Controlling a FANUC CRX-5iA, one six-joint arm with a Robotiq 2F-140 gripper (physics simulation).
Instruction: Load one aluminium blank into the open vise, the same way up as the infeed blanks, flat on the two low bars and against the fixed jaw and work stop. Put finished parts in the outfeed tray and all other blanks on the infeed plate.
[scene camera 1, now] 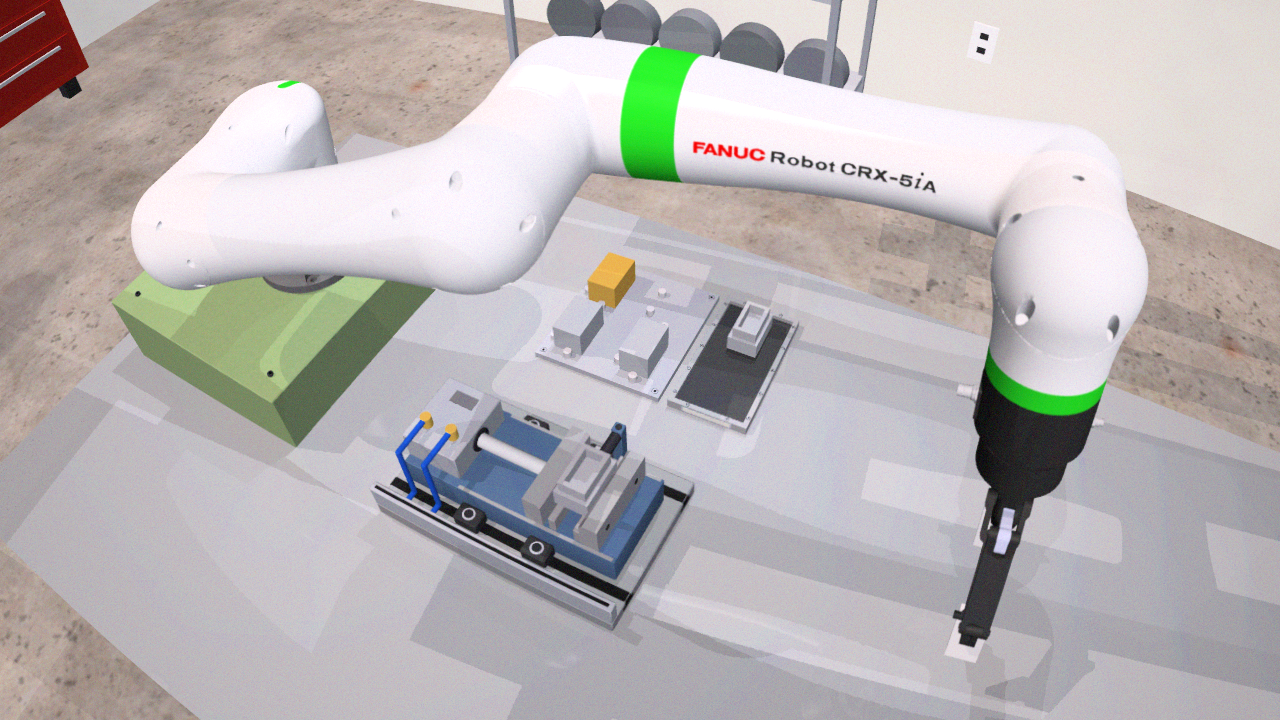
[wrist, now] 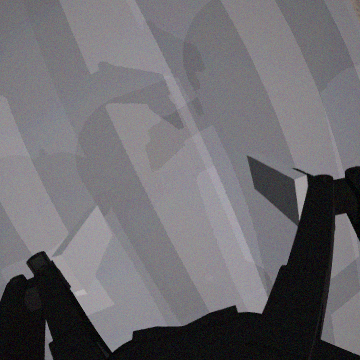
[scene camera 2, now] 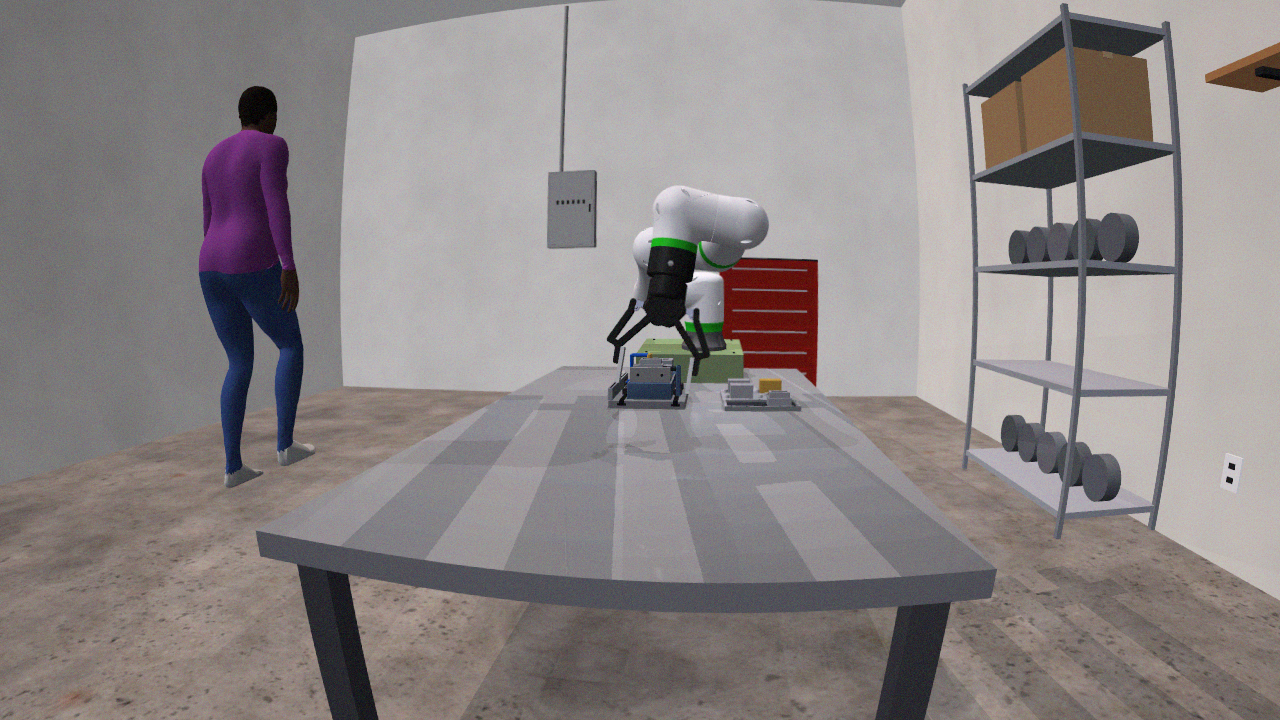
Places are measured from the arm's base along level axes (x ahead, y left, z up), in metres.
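Pixels of known places: gripper, fingertip midpoint: (wrist: 175, 196) (scene camera 2: 652, 388).
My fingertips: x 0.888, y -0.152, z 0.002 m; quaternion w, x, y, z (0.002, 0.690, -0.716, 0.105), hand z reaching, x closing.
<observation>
For each thing: its top centre in the pictures, then the offset to it from my fingertips. "spot": a spot on its surface instead.
- vise at its top centre: (scene camera 1: 522, 453) (scene camera 2: 651, 361) dx -0.468, dy -0.010, dz -0.001 m
- top at a spot on its surface: (scene camera 1: 586, 474) spot: dx -0.398, dy -0.009, dz +0.001 m
- infeed plate at its top centre: (scene camera 1: 629, 322) (scene camera 2: 756, 394) dx -0.479, dy +0.273, dz -0.092 m
- orange block at its top centre: (scene camera 1: 611, 270) (scene camera 2: 770, 379) dx -0.524, dy +0.319, dz -0.056 m
- pocketed part at its top centre: (scene camera 1: 751, 317) (scene camera 2: 779, 391) dx -0.330, dy +0.312, dz -0.059 m
The vise (scene camera 1: 514, 488) (scene camera 2: 652, 391) has a blue body. A grey part with a rectangular pocket on top (scene camera 1: 586, 474) sits between its jaws; its underside and any gap to the jaws cannot be made out. Two plain grey blanks (scene camera 1: 577, 327) (scene camera 1: 644, 347) stand on the infeed plate (scene camera 1: 682, 333), with an orange block (scene camera 1: 611, 280) (scene camera 2: 769, 385) at its far side. Another pocketed part (scene camera 1: 750, 328) lies in the dark outfeed tray (scene camera 1: 716, 386). My gripper (scene camera 1: 975, 582) (scene camera 2: 657, 361) (wrist: 175, 196) is open and empty, above the table, right of the vise in scene camera 1.
A blue work stop arm (scene camera 1: 617, 438) rises at the vise's far side. Two blue hoses (scene camera 1: 429, 470) stand at its left end. The green robot base block (scene camera 1: 268, 367) is at the left. A person (scene camera 2: 246, 268) stands left of the table (scene camera 2: 626, 586); a shelf rack (scene camera 2: 1079, 313) stands right.
</observation>
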